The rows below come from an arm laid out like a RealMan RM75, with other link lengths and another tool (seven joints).
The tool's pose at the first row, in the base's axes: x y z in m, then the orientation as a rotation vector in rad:
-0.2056 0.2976 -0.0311 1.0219 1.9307 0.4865
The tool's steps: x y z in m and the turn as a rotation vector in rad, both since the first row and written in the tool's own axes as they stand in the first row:
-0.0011 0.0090 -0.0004 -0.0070 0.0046 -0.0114
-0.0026 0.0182 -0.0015 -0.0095 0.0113 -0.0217
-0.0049 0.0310 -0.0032 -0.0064 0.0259 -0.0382
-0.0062 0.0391 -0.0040 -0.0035 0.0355 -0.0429
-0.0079 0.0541 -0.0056 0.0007 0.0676 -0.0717
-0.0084 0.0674 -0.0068 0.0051 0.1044 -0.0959
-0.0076 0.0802 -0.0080 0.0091 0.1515 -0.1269
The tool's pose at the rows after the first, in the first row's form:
-0.2014 0.3020 -0.0244 1.0056 1.9366 0.4892
-0.1976 0.3062 -0.0169 0.9931 1.9458 0.4897
-0.1924 0.3120 -0.0063 0.9772 1.9668 0.4862
-0.1890 0.3157 0.0002 0.9736 1.9784 0.4865
-0.1828 0.3232 0.0119 0.9440 2.0201 0.4852
-0.1775 0.3307 0.0216 0.9181 2.0639 0.4890
-0.1727 0.3389 0.0303 0.8830 2.1190 0.4952

